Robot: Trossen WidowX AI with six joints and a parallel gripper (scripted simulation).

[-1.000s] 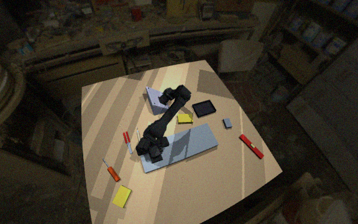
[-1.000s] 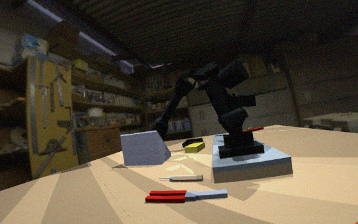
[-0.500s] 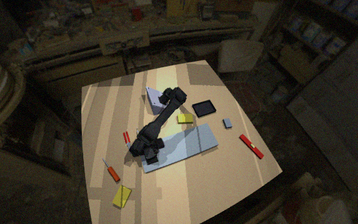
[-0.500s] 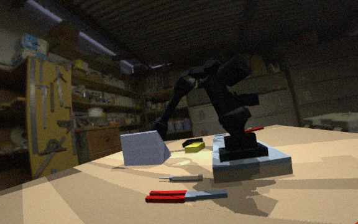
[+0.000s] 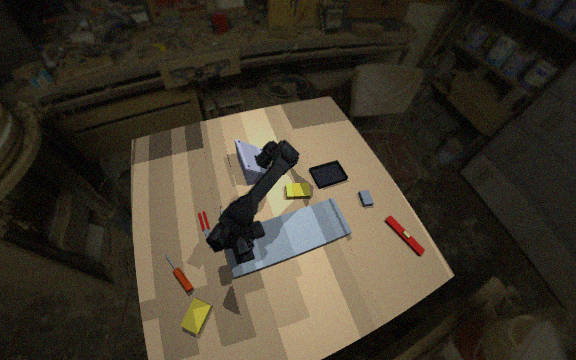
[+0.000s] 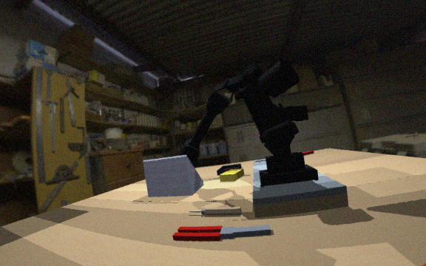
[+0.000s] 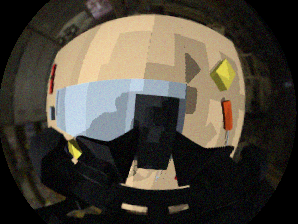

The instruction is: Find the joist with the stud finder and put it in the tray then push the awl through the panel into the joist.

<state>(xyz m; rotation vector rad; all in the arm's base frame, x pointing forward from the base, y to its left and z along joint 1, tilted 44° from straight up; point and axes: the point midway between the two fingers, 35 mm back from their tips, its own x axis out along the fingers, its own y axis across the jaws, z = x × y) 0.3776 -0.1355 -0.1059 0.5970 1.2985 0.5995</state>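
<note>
Right now my gripper tip is 49 cm to the right of the black tray, 27 cm past it and 6 cm above it. The rest, counted from my gripper tip: stud finder (2 cm above, 1 cm ahead); small grey block (62 cm to the left, 9 cm behind, 7 cm below); awl (19 cm behind, 7 cm below, 5 cm to the right).
</note>
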